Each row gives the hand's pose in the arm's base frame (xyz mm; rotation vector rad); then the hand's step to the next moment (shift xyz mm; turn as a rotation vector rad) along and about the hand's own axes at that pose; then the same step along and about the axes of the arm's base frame.
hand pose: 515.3 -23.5 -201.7 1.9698 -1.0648 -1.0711
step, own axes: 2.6 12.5 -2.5 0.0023 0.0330 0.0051
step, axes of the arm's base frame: -1.2 -7.6 10.5 -0.0151 -0.0180 0.0238
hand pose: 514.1 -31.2 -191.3 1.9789 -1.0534 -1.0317
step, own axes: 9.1 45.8 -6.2 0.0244 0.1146 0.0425
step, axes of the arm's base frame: -7.3 -27.7 37.4 -0.0678 -0.0814 0.0657
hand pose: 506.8 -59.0 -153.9 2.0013 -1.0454 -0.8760
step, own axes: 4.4 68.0 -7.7 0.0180 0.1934 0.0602
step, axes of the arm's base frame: -18.1 -30.6 58.6 -0.1154 -0.1142 0.1225
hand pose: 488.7 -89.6 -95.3 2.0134 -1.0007 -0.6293
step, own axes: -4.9 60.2 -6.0 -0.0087 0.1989 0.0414
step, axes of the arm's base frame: -24.5 -16.4 53.1 -0.1197 -0.0863 0.1399
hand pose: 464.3 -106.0 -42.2 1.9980 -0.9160 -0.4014
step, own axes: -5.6 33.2 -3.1 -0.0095 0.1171 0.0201
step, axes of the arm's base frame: -16.9 -5.5 28.7 -0.0709 -0.0451 0.0845
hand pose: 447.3 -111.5 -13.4 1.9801 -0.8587 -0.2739
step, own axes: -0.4 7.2 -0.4 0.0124 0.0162 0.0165
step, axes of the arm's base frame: -3.4 -1.8 6.1 -0.0067 -0.0246 0.0062
